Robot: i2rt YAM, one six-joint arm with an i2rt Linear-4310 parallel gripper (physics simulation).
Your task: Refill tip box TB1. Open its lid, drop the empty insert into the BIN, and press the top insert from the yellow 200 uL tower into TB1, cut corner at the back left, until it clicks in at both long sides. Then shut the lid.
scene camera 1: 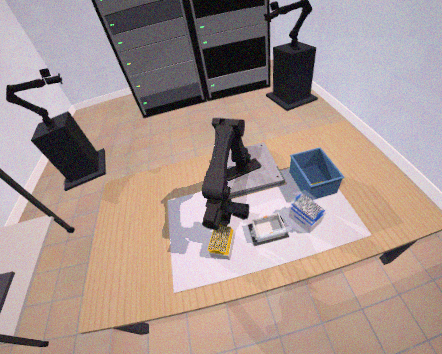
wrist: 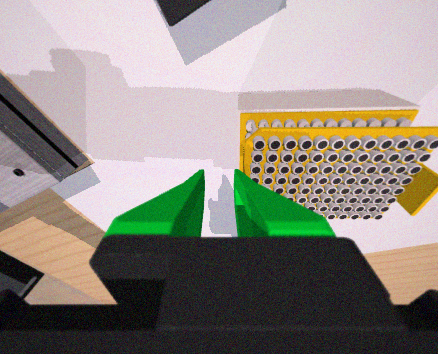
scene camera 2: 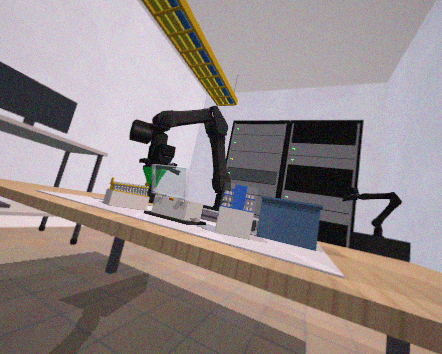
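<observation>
My gripper has green fingers, shut to a narrow gap with nothing between them. It hangs just above the white mat at the back end of the yellow 200 uL tower; in the wrist view the tower lies to the right of the fingers. The tower's top insert is full of tips. Tip box TB1 stands to the right of the tower on a dark base. Its clear lid stands upright, open. The blue BIN stands at the back right.
A blue tip tower stands between TB1 and the bin. The arm's grey base plate lies behind the mat. Server racks and another arm on a pedestal stand off the table at the back.
</observation>
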